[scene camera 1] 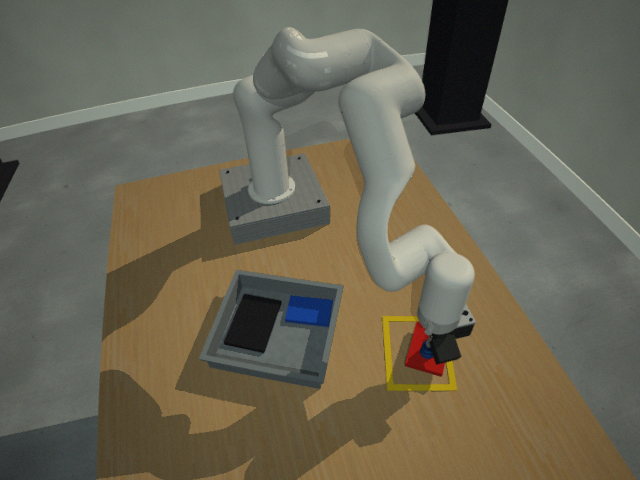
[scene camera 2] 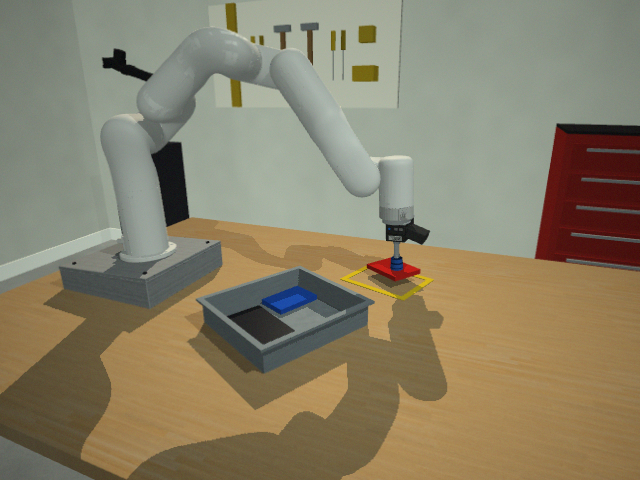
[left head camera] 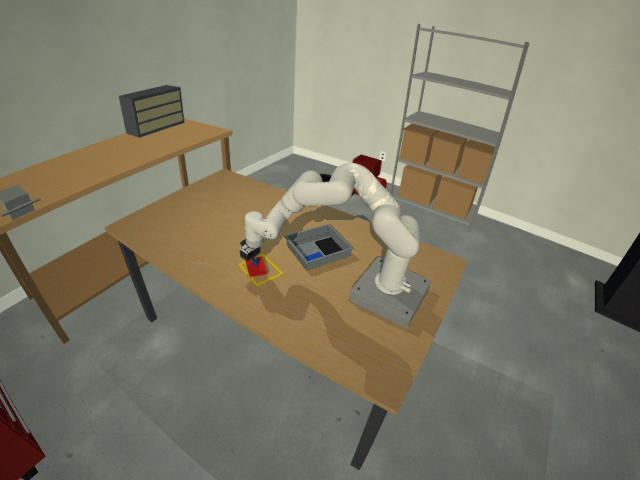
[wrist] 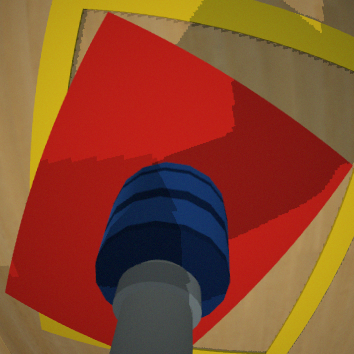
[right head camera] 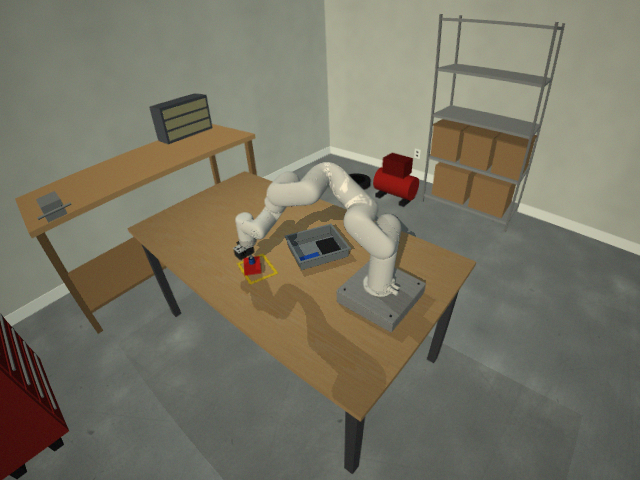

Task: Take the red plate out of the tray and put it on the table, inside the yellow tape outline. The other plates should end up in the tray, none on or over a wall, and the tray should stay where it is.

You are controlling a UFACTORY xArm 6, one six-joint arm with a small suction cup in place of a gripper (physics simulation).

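Places are measured from the arm's base along level axes (x down, y ahead, z right), in millimetres.
Where they show: hand, its tool point: (scene camera 1: 426,355) (scene camera 2: 396,272) (left head camera: 255,264) (wrist: 170,197) (right head camera: 252,264); arm's base, origin of its link: (scene camera 1: 271,189) (scene camera 2: 149,253) (left head camera: 389,283) (right head camera: 379,285).
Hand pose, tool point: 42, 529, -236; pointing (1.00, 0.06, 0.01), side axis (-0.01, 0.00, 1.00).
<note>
Things, the pixels of their top centre, and the offset from my tool point, as dx, dy, dz.
- red plate, centre of its top: (wrist: 139,257) (scene camera 1: 429,345) (scene camera 2: 393,265) (left head camera: 255,264) (right head camera: 251,263) -13, -12, -9
- blue plate, centre of its top: (scene camera 2: 289,297) (scene camera 1: 309,309) (left head camera: 314,258) +5, -165, +207
- black plate, centre of its top: (scene camera 2: 256,324) (scene camera 1: 253,320) (right head camera: 328,246) (left head camera: 329,246) +6, -163, +330
- grey tray, centre of its top: (scene camera 2: 284,299) (scene camera 1: 274,320) (left head camera: 318,241) (right head camera: 316,241) -32, -130, +283
The suction cup (left head camera: 255,261) (right head camera: 251,260) (scene camera 1: 426,352) (scene camera 2: 396,267) (wrist: 162,220) is on top of the red plate (left head camera: 256,270) (right head camera: 252,268) (scene camera 1: 422,365) (scene camera 2: 379,267) (wrist: 150,110), holding it level a little above the table; its shadow shows beneath. The plate hangs over the yellow tape outline (left head camera: 269,279) (scene camera 1: 387,356) (scene camera 2: 372,288) (wrist: 50,90), turned relative to it. In the wrist view it covers part of the outline's left side. The blue plate (scene camera 1: 310,311) (scene camera 2: 289,299) and black plate (scene camera 1: 253,322) (scene camera 2: 261,324) lie apart inside the grey tray (scene camera 1: 263,375) (scene camera 2: 315,339).
The arm's grey base block (scene camera 1: 281,227) (scene camera 2: 105,284) stands on the table behind the tray in scene camera 1. The tray stands beside the outline, a short gap away, with raised walls. A side bench (left head camera: 103,155) and a shelf rack (left head camera: 498,149) stand away from the table.
</note>
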